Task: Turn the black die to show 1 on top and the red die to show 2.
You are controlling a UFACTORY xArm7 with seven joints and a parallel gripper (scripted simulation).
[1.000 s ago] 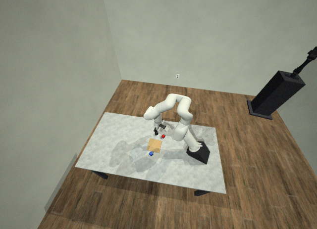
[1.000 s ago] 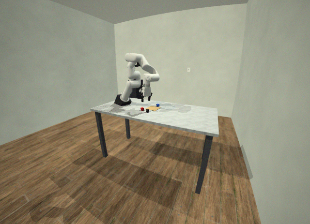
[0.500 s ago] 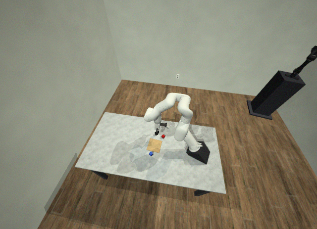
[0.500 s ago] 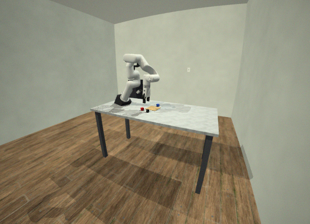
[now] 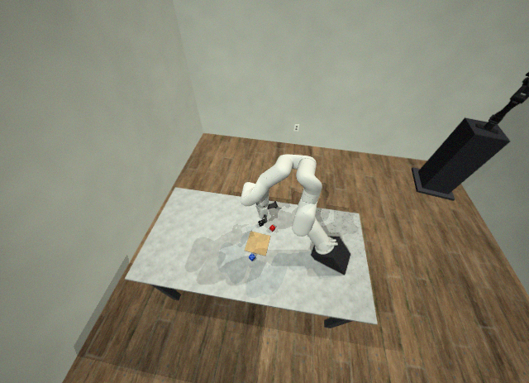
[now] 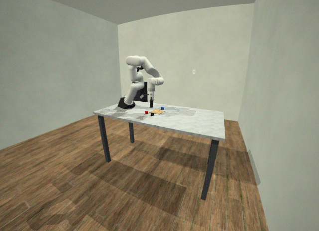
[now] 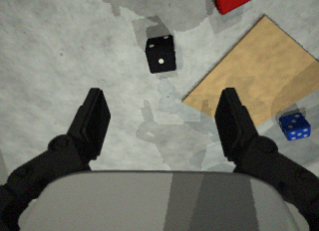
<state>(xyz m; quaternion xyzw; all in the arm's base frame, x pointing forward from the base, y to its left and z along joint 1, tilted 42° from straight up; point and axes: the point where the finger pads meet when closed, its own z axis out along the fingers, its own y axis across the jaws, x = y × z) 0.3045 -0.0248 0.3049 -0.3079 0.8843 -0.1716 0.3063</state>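
Right now the black die is 100 mm below my hand and 10 mm ahead of it. From my hand the other things lie so: blue die 250 mm to the left, 100 mm below, 20 mm behind; red die 100 mm below, 80 mm behind, 10 mm to the left; tan mat 140 mm to the left, 110 mm below, 20 mm behind.
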